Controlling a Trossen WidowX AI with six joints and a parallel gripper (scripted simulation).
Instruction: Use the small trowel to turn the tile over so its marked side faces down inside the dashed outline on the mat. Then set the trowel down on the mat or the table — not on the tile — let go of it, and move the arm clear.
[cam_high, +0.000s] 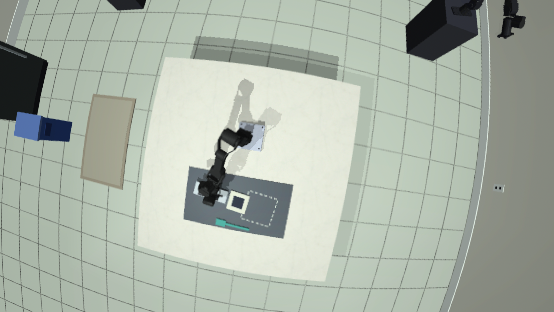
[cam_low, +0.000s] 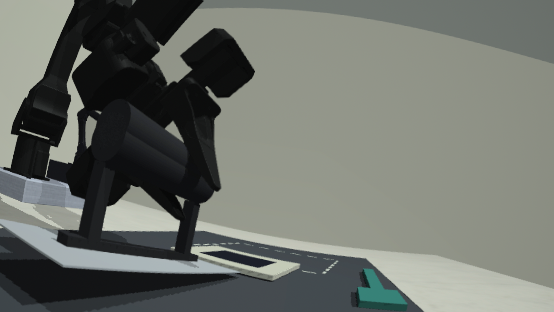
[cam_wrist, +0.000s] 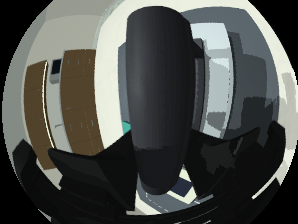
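My gripper tip is 150 mm to the right of the tile, 60 mm above it and 10 mm short of it. From my gripper tip the other things lie so: dark mat (140 mm to the left, 80 mm below, 20 mm ahead); teal trowel (160 mm ahead, 110 mm to the left, 60 mm below).
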